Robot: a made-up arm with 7 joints.
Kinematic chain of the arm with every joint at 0, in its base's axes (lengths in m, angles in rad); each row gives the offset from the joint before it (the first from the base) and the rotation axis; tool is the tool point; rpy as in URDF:
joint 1: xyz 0 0 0 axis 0.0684 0.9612 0.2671
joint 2: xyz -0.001 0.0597 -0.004 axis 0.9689 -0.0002 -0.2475
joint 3: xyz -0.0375 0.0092 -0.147 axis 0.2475 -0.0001 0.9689
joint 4: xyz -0.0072 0 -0.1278 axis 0.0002 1 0
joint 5: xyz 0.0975 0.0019 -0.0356 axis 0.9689 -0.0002 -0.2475
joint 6: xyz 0.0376 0 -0.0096 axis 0.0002 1 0
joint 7: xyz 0.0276 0 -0.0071 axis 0.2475 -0.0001 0.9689
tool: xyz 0 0 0 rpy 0 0.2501 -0.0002
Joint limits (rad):
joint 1: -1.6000..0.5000
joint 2: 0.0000..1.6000
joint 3: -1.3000..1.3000
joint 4: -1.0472..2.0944
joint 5: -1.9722..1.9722
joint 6: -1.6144..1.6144
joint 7: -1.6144..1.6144
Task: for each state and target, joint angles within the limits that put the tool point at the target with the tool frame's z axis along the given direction. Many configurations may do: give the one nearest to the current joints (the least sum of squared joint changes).
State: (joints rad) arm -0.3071 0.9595 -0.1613 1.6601 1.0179 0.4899 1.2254
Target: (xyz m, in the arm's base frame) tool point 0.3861 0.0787 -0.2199 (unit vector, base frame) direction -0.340 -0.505 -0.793
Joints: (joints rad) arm -1.0525 0.4427 -0.7998 0.8380 1.5806 0.1279 1.2254
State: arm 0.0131 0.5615 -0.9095 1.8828 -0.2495 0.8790 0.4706
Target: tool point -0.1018 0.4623 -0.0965 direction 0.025 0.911 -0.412
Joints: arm 0.1859 1.2162 -0.7670 1.7151 -0.4261 1.2027 0.4705
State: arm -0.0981 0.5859 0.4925 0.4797 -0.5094 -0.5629 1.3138
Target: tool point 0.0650 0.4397 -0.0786 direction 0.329 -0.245 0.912
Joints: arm 0.3020 1.1406 0.7568 0.3456 -0.7800 0.1431 1.3138
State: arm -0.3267 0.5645 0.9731 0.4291 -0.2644 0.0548 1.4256
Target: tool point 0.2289 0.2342 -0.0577 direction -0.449 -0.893 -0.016
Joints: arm -0.6377 0.5893 0.5988 -0.3876 0.5161 -0.3725 1.4256
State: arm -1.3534 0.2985 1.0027 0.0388 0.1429 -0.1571 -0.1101
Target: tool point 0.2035 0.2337 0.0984 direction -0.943 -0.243 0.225
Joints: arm -1.5422 0.5475 1.0721 -0.6551 0.0108 0.6912 -0.1102
